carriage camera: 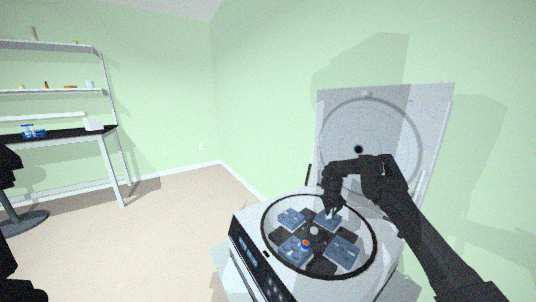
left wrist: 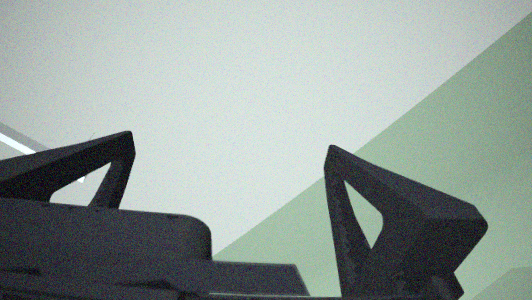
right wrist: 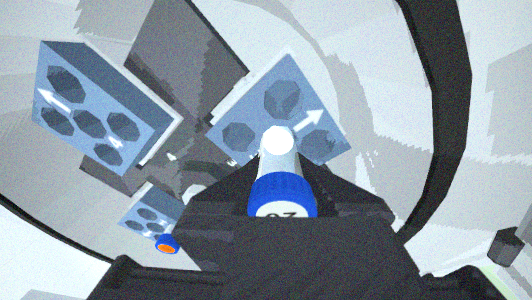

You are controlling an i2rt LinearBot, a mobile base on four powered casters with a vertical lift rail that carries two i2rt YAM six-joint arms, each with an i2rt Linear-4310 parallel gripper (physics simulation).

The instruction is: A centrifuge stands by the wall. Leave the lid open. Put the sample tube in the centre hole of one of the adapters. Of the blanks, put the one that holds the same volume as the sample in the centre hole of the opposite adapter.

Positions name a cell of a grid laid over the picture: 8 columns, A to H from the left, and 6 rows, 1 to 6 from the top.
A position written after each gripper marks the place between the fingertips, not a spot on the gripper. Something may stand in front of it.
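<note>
On the left wrist camera you'd see the left gripper (left wrist: D3), and on the right wrist camera there's the right gripper (right wrist: E4).
</note>
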